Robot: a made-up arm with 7 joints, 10 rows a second.
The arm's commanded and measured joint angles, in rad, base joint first. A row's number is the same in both.
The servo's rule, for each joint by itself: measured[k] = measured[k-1] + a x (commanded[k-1-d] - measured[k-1]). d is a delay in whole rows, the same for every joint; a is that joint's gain. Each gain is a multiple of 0.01, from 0.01 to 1. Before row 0 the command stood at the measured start. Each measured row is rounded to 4 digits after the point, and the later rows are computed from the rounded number. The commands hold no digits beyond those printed.
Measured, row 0:
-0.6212 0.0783 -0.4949 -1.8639 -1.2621 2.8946 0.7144
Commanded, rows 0 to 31:
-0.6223 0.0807 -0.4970 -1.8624 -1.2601 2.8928 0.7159
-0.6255 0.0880 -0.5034 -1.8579 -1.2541 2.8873 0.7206
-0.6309 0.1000 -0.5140 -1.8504 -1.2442 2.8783 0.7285
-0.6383 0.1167 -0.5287 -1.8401 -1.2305 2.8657 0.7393
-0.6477 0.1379 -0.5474 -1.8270 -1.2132 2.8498 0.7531
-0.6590 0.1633 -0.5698 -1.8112 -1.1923 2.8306 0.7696
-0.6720 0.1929 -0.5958 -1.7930 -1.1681 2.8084 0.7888
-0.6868 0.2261 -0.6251 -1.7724 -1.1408 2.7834 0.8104
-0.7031 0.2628 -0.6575 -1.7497 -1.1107 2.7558 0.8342
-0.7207 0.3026 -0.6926 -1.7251 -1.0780 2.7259 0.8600
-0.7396 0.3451 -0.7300 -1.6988 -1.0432 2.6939 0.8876
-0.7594 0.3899 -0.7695 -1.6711 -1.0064 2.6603 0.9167
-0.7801 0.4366 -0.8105 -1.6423 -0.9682 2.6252 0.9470
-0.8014 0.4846 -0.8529 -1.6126 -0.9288 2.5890 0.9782
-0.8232 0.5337 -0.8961 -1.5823 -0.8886 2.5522 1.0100
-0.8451 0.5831 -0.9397 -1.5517 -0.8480 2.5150 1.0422
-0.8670 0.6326 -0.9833 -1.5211 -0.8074 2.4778 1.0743
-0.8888 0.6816 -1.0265 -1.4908 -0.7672 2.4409 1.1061
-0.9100 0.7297 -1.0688 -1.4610 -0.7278 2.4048 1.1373
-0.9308 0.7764 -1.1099 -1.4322 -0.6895 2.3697 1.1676
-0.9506 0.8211 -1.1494 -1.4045 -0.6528 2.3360 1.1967
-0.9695 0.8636 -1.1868 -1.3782 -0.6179 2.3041 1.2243
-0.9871 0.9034 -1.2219 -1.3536 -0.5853 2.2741 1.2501
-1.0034 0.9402 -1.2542 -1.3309 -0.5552 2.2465 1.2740
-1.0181 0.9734 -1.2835 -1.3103 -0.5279 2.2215 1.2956
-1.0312 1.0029 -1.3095 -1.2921 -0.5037 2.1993 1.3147
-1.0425 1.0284 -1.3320 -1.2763 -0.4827 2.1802 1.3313
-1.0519 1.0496 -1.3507 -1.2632 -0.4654 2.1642 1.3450
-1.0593 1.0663 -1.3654 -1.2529 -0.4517 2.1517 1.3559
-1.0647 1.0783 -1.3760 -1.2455 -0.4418 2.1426 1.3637
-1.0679 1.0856 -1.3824 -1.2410 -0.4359 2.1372 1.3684
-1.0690 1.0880 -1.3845 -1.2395 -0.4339 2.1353 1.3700
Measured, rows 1 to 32:
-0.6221 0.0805 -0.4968 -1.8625 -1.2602 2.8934 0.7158
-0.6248 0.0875 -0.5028 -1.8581 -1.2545 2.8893 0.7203
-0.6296 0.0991 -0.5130 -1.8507 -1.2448 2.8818 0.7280
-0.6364 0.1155 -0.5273 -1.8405 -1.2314 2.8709 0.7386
-0.6452 0.1363 -0.5456 -1.8275 -1.2143 2.8566 0.7522
-0.6560 0.1614 -0.5676 -1.8119 -1.1936 2.8389 0.7686
-0.6685 0.1907 -0.5933 -1.7938 -1.1696 2.8182 0.7876
-0.6828 0.2236 -0.6222 -1.7733 -1.1425 2.7945 0.8090
-0.6986 0.2601 -0.6543 -1.7506 -1.1126 2.7682 0.8327
-0.7158 0.2996 -0.6892 -1.7261 -1.0801 2.7394 0.8584
-0.7344 0.3419 -0.7263 -1.6999 -1.0454 2.7085 0.8858
-0.7539 0.3865 -0.7656 -1.6723 -1.0087 2.6757 0.9148
-0.7743 0.4331 -0.8065 -1.6435 -0.9706 2.6414 0.9451
-0.7954 0.4810 -0.8487 -1.6138 -0.9313 2.6058 0.9762
-0.8171 0.5300 -0.8918 -1.5836 -0.8912 2.5694 1.0080
-0.8389 0.5794 -0.9354 -1.5530 -0.8506 2.5324 1.0401
-0.8608 0.6289 -0.9790 -1.5224 -0.8100 2.4953 1.0722
-0.8826 0.6779 -1.0222 -1.4921 -0.7698 2.4583 1.1041
-0.9040 0.7261 -1.0646 -1.4622 -0.7303 2.4219 1.1353
-0.9249 0.7729 -1.1058 -1.4334 -0.6919 2.3864 1.1657
-0.9449 0.8177 -1.1455 -1.4057 -0.6551 2.3521 1.1948
-0.9641 0.8604 -1.1831 -1.3793 -0.6201 2.3195 1.2225
-0.9820 0.9004 -1.2184 -1.3546 -0.5874 2.2886 1.2484
-0.9987 0.9374 -1.2510 -1.3318 -0.5571 2.2600 1.2725
-1.0138 0.9709 -1.2806 -1.3112 -0.5297 2.2338 1.2942
-1.0274 1.0007 -1.3069 -1.2929 -0.5053 2.2103 1.3135
-1.0392 1.0265 -1.3297 -1.2770 -0.4841 2.1898 1.3302
-1.0491 1.0480 -1.3488 -1.2638 -0.4665 2.1724 1.3441
-1.0571 1.0650 -1.3639 -1.2533 -0.4526 2.1583 1.3552
-1.0630 1.0774 -1.3749 -1.2458 -0.4424 2.1476 1.3632
-1.0668 1.0850 -1.3817 -1.2412 -0.4363 2.1405 1.3681
-1.0685 1.0878 -1.3842 -1.2396 -0.4340 2.1370 1.3699
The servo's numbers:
d 0
a 0.78 0.93 0.91 0.96 0.94 0.68 0.94

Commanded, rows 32 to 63:
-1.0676 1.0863 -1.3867 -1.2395 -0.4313 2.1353 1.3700
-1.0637 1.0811 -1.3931 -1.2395 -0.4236 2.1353 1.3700
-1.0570 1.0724 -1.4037 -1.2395 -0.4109 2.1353 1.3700
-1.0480 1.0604 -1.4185 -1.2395 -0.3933 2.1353 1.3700
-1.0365 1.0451 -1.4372 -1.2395 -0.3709 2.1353 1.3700
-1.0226 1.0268 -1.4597 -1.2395 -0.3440 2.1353 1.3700
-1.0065 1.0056 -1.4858 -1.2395 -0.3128 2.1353 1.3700
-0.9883 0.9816 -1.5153 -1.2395 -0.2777 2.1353 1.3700
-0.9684 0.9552 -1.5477 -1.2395 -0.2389 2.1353 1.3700
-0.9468 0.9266 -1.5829 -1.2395 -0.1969 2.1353 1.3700
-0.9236 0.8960 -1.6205 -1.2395 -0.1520 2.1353 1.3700
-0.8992 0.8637 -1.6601 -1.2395 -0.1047 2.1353 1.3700
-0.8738 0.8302 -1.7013 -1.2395 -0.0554 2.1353 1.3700
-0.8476 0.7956 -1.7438 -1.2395 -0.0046 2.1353 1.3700
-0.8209 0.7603 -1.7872 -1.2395 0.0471 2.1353 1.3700
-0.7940 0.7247 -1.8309 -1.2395 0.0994 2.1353 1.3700
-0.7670 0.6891 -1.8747 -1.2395 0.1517 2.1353 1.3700
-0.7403 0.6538 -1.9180 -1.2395 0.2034 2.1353 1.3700
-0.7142 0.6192 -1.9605 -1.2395 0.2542 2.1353 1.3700
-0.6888 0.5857 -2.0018 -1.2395 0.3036 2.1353 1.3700
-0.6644 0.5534 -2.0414 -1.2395 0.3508 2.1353 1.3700
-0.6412 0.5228 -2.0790 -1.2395 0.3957 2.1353 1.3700
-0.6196 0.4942 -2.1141 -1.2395 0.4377 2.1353 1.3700
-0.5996 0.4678 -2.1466 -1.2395 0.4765 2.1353 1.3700
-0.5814 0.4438 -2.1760 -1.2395 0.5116 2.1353 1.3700
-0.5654 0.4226 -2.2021 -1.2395 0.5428 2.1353 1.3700
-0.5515 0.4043 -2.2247 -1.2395 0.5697 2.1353 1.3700
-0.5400 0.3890 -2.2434 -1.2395 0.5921 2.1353 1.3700
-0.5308 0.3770 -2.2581 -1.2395 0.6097 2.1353 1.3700
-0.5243 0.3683 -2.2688 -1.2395 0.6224 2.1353 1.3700
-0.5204 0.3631 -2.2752 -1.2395 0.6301 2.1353 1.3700
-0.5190 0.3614 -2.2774 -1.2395 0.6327 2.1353 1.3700
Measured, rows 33 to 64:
-1.0678 1.0864 -1.3865 -1.2395 -0.4315 2.1358 1.3700
-1.0646 1.0815 -1.3925 -1.2395 -0.4241 2.1355 1.3700
-1.0587 1.0730 -1.4027 -1.2395 -0.4117 2.1354 1.3700
-1.0504 1.0613 -1.4171 -1.2395 -0.3944 2.1353 1.3700
-1.0396 1.0462 -1.4354 -1.2395 -0.3723 2.1353 1.3700
-1.0263 1.0282 -1.4575 -1.2395 -0.3457 2.1353 1.3700
-1.0109 1.0072 -1.4833 -1.2395 -0.3148 2.1353 1.3700
-0.9933 0.9834 -1.5124 -1.2395 -0.2799 2.1353 1.3700
-0.9739 0.9572 -1.5445 -1.2395 -0.2414 2.1353 1.3700
-0.9528 0.9287 -1.5794 -1.2395 -0.1996 2.1353 1.3700
-0.9300 0.8983 -1.6168 -1.2395 -0.1549 2.1353 1.3700
-0.9060 0.8661 -1.6562 -1.2395 -0.1077 2.1353 1.3700
-0.8809 0.8327 -1.6972 -1.2395 -0.0585 2.1353 1.3700
-0.8549 0.7982 -1.7396 -1.2395 -0.0078 2.1353 1.3700
-0.8284 0.7630 -1.7829 -1.2395 0.0438 2.1353 1.3700
-0.8016 0.7274 -1.8266 -1.2395 0.0961 2.1353 1.3700
-0.7746 0.6918 -1.8704 -1.2395 0.1484 2.1353 1.3700
-0.7478 0.6565 -1.9137 -1.2395 0.2001 2.1353 1.3700
-0.7216 0.6218 -1.9563 -1.2395 0.2510 2.1353 1.3700
-0.6960 0.5882 -1.9977 -1.2395 0.3004 2.1353 1.3700
-0.6714 0.5558 -2.0375 -1.2395 0.3478 2.1353 1.3700
-0.6478 0.5251 -2.0753 -1.2395 0.3928 2.1353 1.3700
-0.6258 0.4964 -2.1106 -1.2395 0.4350 2.1353 1.3700
-0.6054 0.4698 -2.1434 -1.2395 0.4740 2.1353 1.3700
-0.5867 0.4456 -2.1731 -1.2395 0.5093 2.1353 1.3700
-0.5701 0.4242 -2.1995 -1.2395 0.5408 2.1353 1.3700
-0.5556 0.4057 -2.2224 -1.2395 0.5680 2.1353 1.3700
-0.5434 0.3902 -2.2415 -1.2395 0.5907 2.1353 1.3700
-0.5336 0.3779 -2.2566 -1.2395 0.6086 2.1353 1.3700
-0.5263 0.3690 -2.2677 -1.2395 0.6216 2.1353 1.3700
-0.5217 0.3635 -2.2745 -1.2395 0.6296 2.1353 1.3700
-0.5196 0.3615 -2.2771 -1.2395 0.6325 2.1353 1.3700

